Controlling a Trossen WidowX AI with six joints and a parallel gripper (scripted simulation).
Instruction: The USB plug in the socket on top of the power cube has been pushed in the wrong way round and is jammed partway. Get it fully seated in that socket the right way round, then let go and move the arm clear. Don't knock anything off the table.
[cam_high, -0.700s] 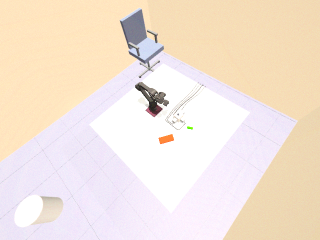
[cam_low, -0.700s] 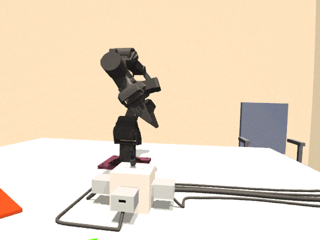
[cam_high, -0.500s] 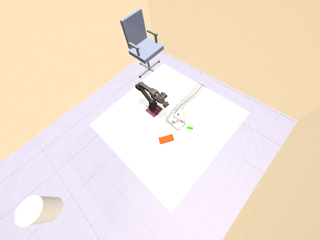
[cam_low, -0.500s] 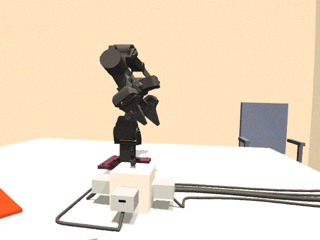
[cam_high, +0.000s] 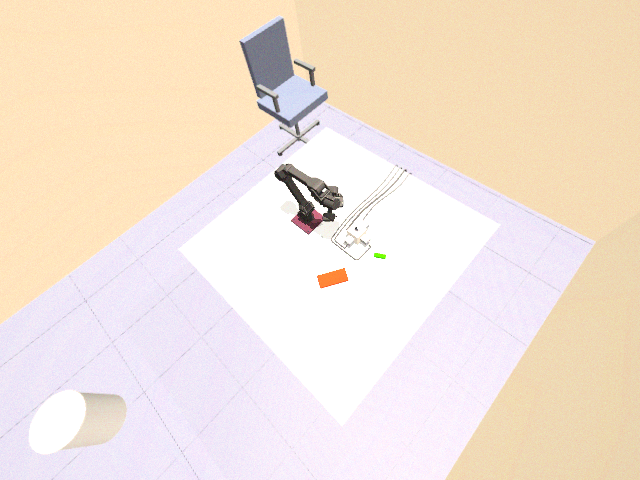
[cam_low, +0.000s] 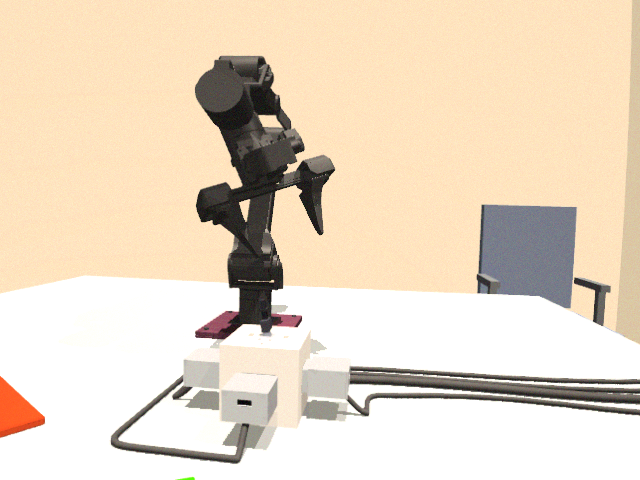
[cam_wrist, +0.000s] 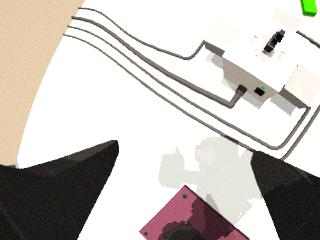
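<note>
The USB plug is 130 mm ahead of my gripper tip, 70 mm below it and 20 mm to the left of it. Also, from my gripper tip: orange flat block: 240 mm to the right, 240 mm ahead, 150 mm below; USB socket: 130 mm ahead, 90 mm below, 20 mm to the left; green piece: 310 mm ahead, 150 mm below, 40 mm to the left.
</note>
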